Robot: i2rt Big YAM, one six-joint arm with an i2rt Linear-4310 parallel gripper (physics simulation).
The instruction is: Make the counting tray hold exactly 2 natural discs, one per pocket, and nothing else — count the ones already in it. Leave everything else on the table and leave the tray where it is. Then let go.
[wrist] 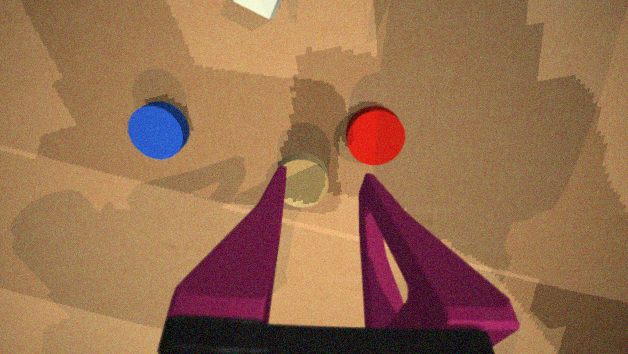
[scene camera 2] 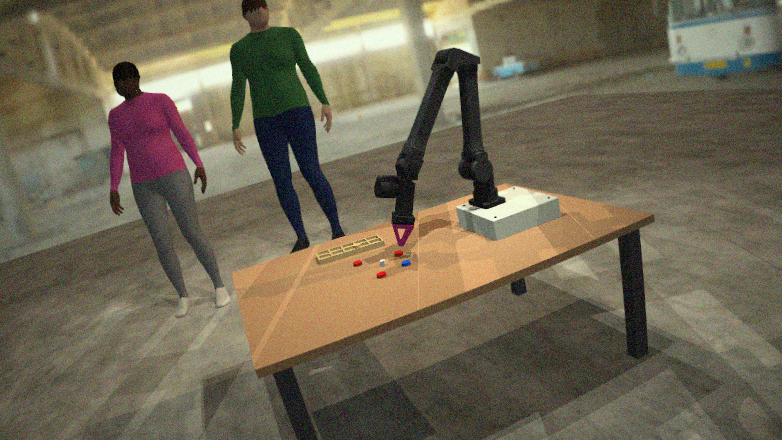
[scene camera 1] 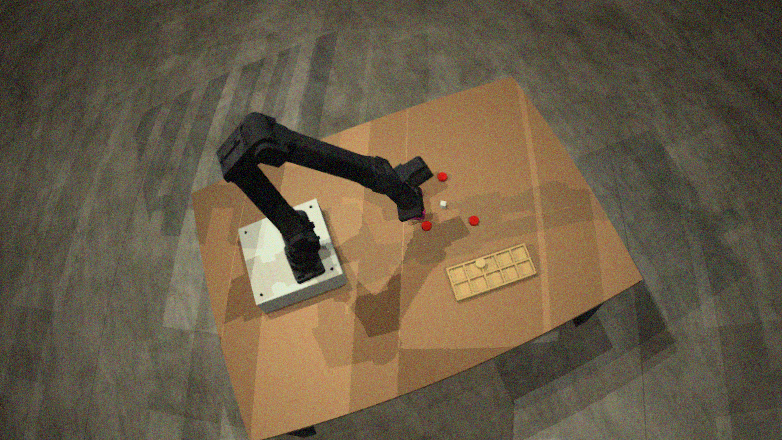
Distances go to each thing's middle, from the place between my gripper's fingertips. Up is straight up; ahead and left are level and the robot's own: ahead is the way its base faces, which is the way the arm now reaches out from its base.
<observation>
Right now my hand is 100 mm short of the counting tray point(scene camera 1: 514, 264), 240 mm to the left of it and 30 mm above it. Round my hand: blue disc point(wrist: 159, 130) 30 mm ahead, 80 mm to the left, 30 mm below.
</observation>
